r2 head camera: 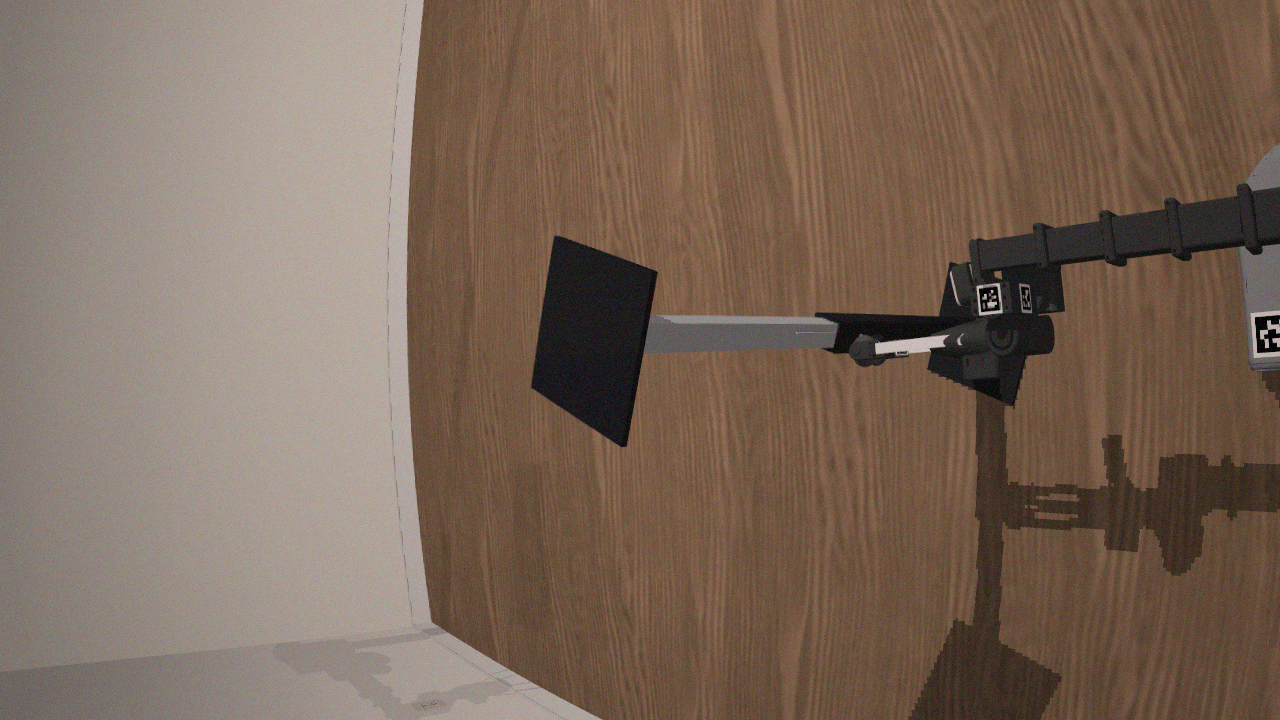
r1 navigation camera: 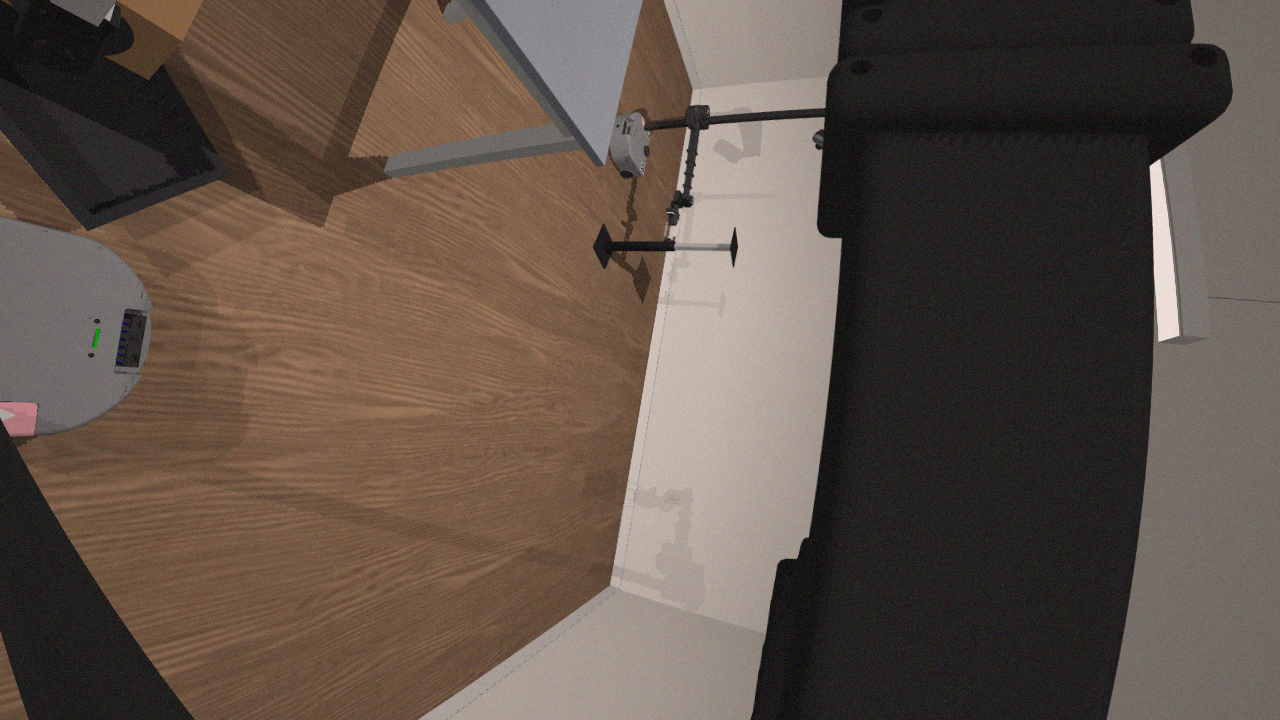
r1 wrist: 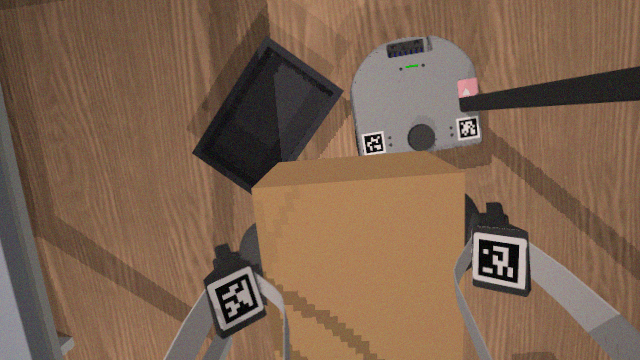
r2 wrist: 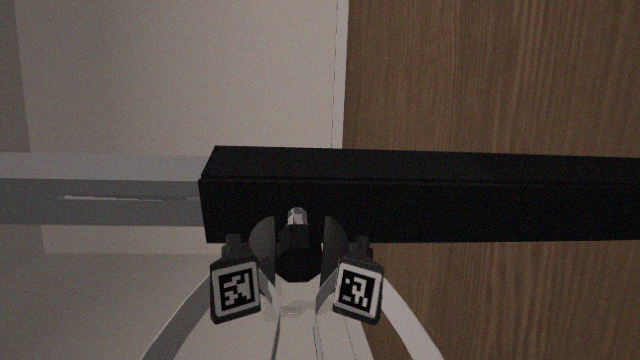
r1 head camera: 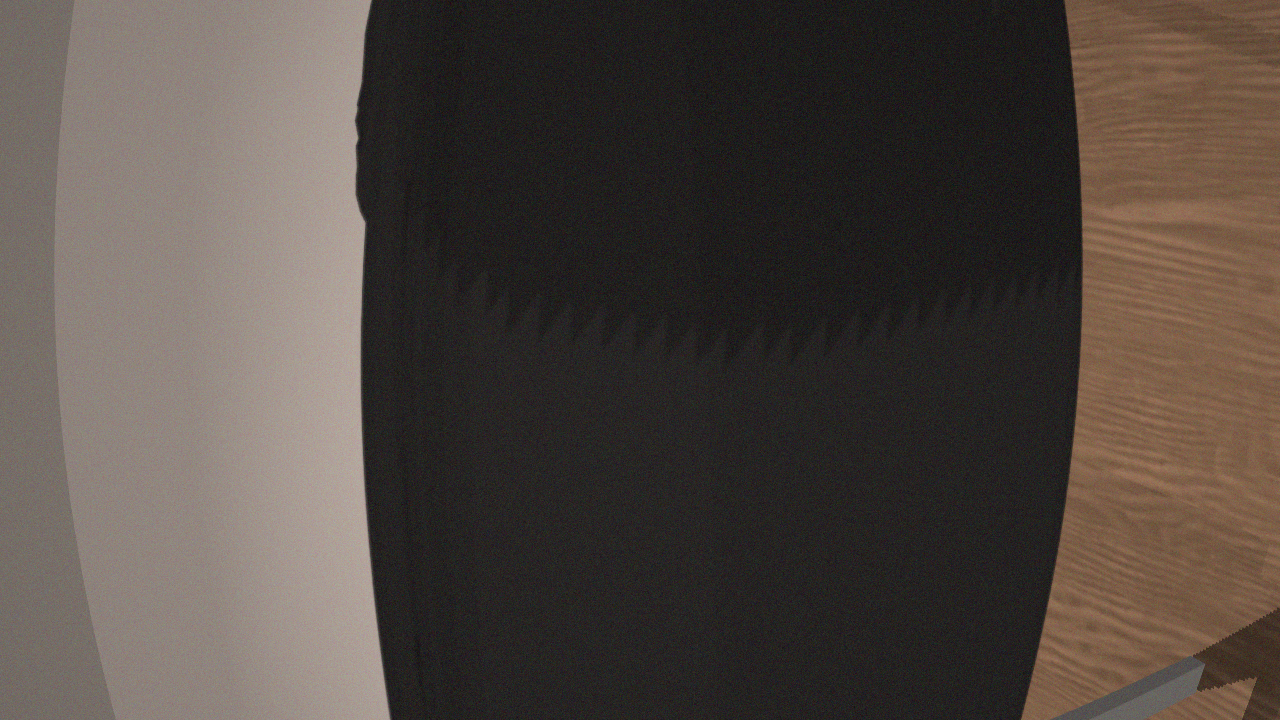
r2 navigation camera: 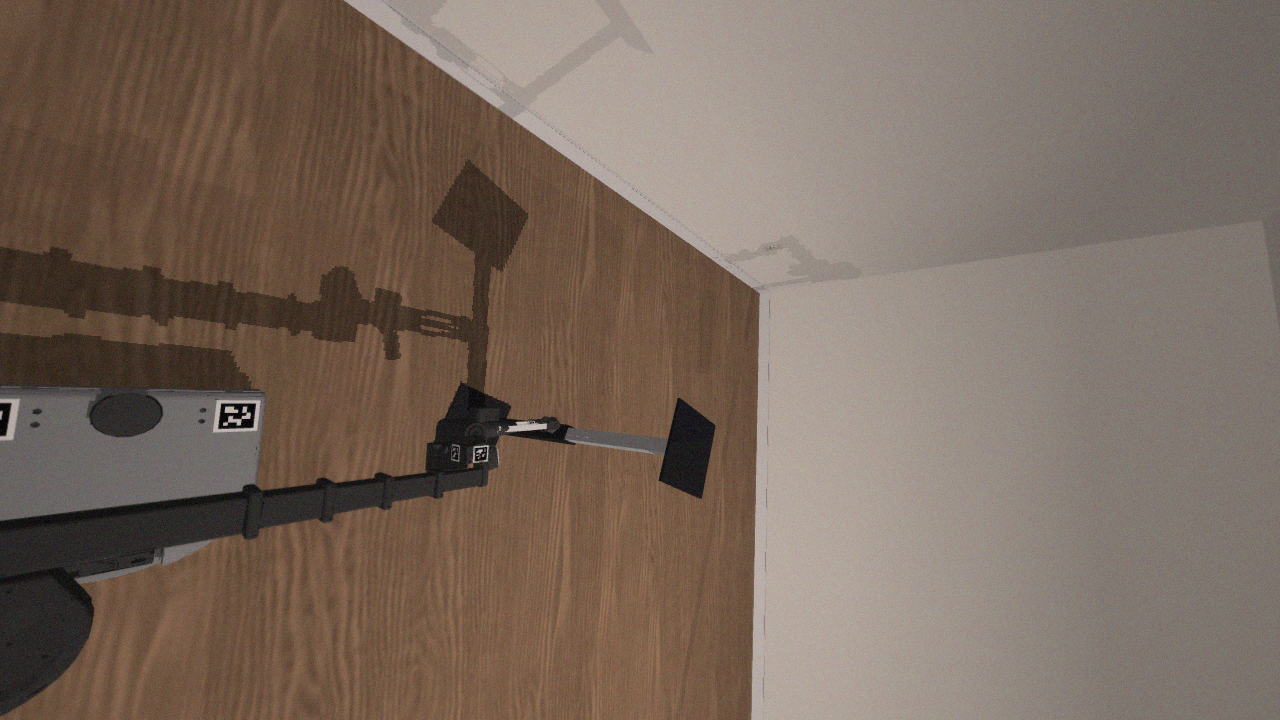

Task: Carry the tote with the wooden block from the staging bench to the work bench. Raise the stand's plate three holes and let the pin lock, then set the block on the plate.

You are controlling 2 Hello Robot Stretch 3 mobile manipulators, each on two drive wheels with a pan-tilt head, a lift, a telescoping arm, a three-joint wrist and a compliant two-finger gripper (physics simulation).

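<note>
My r1 gripper (r1 wrist: 361,232) is shut on the wooden block (r1 wrist: 400,210) (r1 navigation camera: 156,44), a finger on each side, above the floor. The dark tote (r1 wrist: 309,71) (r1 navigation camera: 159,197) stands on the floor beside r1's base with no block in it. The stand's plate (r2 head camera: 595,340) (r2 navigation camera: 687,447) (r1 navigation camera: 734,247) sits atop a grey inner post (r2 head camera: 742,333) that rises from a black sleeve (r2 wrist: 425,205). My r2 gripper (r2 wrist: 299,245) (r2 head camera: 866,349) is shut on the dark pin knob (r2 wrist: 298,265) at the sleeve. Pin seating is hidden.
A blue-grey bench (r1 navigation camera: 572,53) stands between r1's base (r1 navigation camera: 53,313) and r2's base (r1 navigation camera: 631,147); I cannot tell which bench it is. A large dark shape (r1 head camera: 716,447) blocks most of the r1 head view. Walls meet in a corner behind the stand.
</note>
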